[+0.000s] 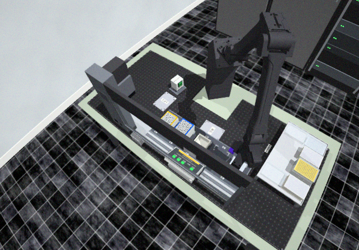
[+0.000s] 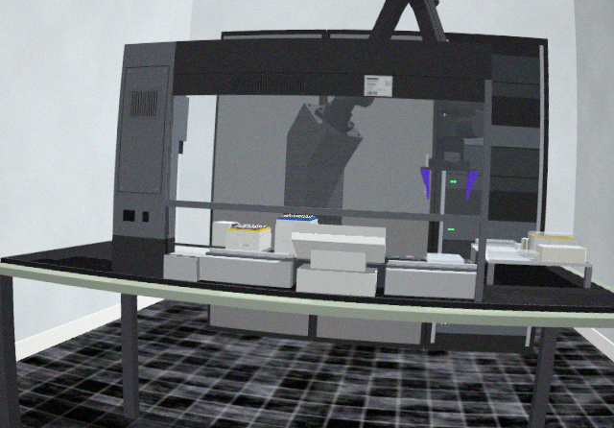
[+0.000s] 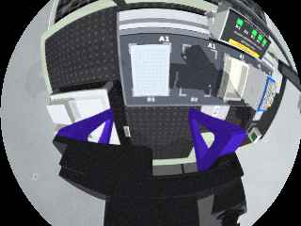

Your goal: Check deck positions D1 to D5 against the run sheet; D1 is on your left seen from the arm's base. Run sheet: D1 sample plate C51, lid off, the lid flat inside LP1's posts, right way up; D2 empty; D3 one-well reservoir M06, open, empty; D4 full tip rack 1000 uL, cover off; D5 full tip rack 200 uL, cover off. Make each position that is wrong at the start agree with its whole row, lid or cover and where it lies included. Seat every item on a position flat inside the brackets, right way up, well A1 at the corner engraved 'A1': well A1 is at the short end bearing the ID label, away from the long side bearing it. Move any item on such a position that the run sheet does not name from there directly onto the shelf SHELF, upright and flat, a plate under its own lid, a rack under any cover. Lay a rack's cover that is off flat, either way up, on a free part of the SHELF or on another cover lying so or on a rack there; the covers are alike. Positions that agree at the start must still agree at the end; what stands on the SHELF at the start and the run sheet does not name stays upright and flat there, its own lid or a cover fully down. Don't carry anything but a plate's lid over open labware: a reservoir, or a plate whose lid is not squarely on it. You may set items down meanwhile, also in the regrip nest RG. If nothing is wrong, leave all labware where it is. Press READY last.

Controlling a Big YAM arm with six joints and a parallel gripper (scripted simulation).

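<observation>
Right now the clear plate lid is 15 cm below my hand and 1 cm ahead of it. The rest, counted from my hand: blue-rimmed tip rack 34 cm to the right, 14 cm ahead, 10 cm below; then white reservoir 23 cm to the right, 15 cm below, 9 cm ahead; then sample plate 16 cm below, 1 cm to the left, 1 cm ahead.
</observation>
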